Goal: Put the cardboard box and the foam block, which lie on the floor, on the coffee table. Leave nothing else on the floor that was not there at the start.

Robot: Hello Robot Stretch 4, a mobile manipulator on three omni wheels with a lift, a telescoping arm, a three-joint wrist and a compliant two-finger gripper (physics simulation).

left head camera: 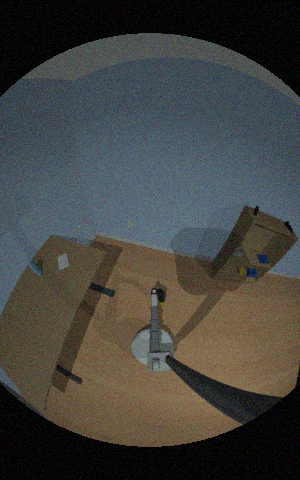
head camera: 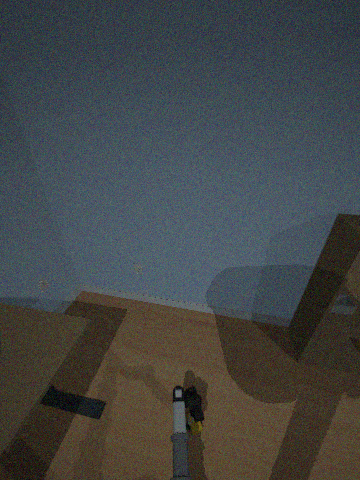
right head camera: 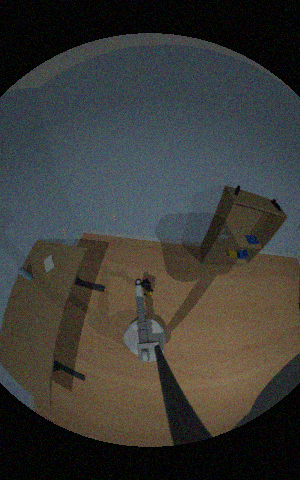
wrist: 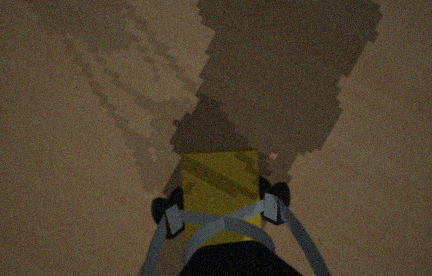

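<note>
A yellow block [head camera: 198, 427] [left head camera: 161, 304] [right head camera: 150, 293] [wrist: 220, 172], which I take for the foam block, is at the floor below my wrist. My gripper [wrist: 220, 197] has its two fingertips against the block's left and right sides and is shut on it. In the wrist view the block's near end is hidden by the gripper body. The coffee table [head camera: 30, 345] [left head camera: 40, 320] [right head camera: 35, 320], wooden with dark legs, stands to the left of the arm. I cannot make out the cardboard box in these views.
A white sheet [left head camera: 62, 261] [right head camera: 48, 263] and a light blue item [left head camera: 36, 268] [right head camera: 25, 273] are at the table's far end. An open wooden cabinet [head camera: 320, 290] [left head camera: 232, 240] [right head camera: 215, 225] with blue and yellow items stands at the right by the wall.
</note>
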